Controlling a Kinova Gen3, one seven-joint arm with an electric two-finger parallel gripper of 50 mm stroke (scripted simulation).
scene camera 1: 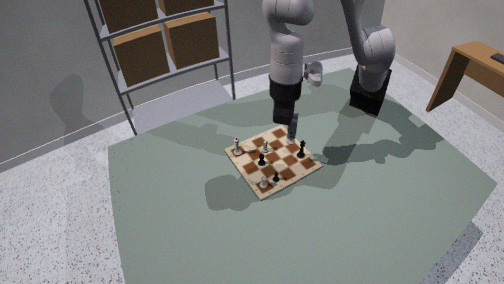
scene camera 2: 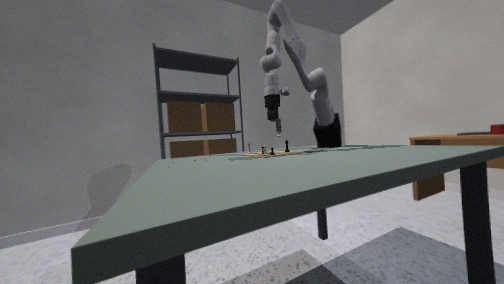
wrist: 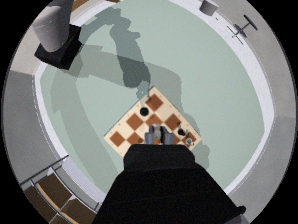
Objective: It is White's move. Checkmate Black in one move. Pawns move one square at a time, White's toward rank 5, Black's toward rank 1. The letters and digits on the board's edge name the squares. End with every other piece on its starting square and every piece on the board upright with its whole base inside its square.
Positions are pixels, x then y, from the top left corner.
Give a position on a chessboard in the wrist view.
130,130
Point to a chessboard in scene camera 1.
At 282,158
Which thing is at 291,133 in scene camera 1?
My gripper.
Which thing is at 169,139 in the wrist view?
My gripper.
